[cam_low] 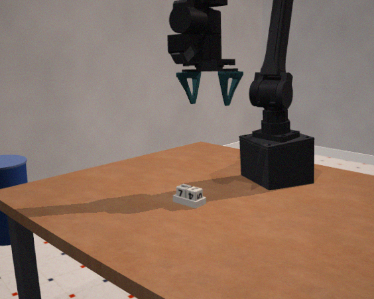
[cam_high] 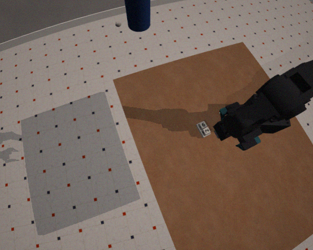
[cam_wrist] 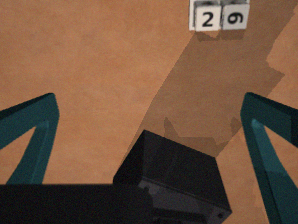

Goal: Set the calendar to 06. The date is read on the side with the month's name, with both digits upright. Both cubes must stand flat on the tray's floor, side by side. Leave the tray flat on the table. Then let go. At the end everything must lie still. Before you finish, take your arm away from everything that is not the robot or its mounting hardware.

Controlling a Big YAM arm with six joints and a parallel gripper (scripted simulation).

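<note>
Now: the white digit cube 240 mm below my hand and 100 mm to the right of it. Also, from my hand: white tray 260 mm below, 80 mm to the right, 10 mm behind.
</note>
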